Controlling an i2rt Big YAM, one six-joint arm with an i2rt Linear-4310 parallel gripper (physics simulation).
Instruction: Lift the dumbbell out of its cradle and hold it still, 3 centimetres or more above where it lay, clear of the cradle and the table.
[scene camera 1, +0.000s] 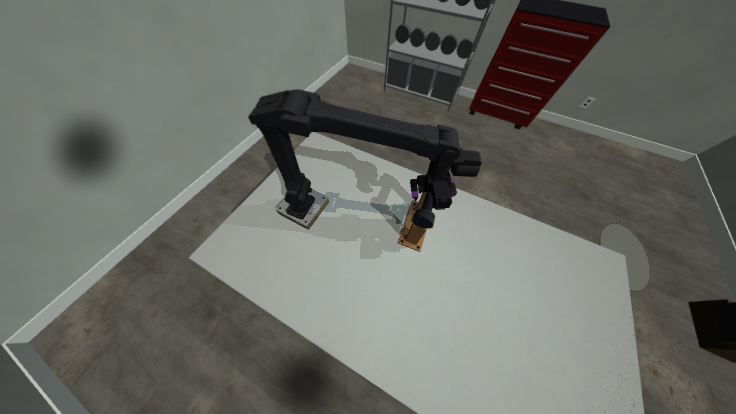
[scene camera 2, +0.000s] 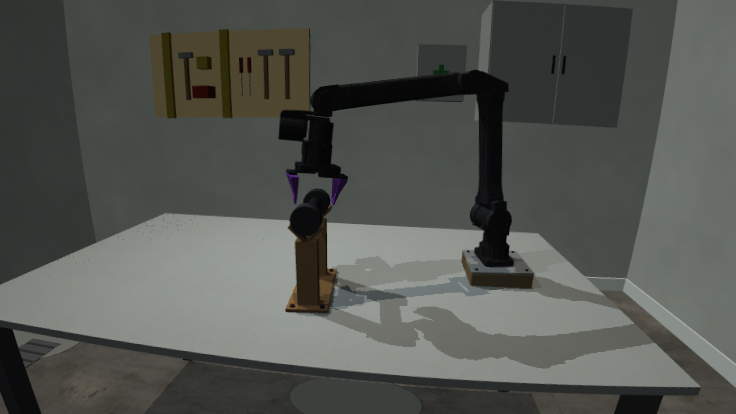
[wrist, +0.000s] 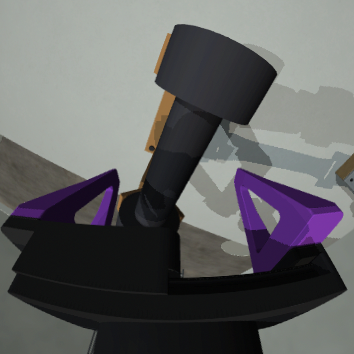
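Note:
The dark dumbbell lies level across the two posts of the orange-brown cradle. My gripper is open and empty, pointing down over the far part of the dumbbell. In scene camera 2, its purple fingertips stand on either side of the far head, about level with its upper half. In the wrist view, the handle runs slanted between the fingertips, with a gap on each side. The far head is partly hidden by the gripper body there.
The cradle stands on the white table. The arm's base plate stands on the same table, to the cradle's left in scene camera 1. A red drawer cabinet and a shelf rack stand beyond the table.

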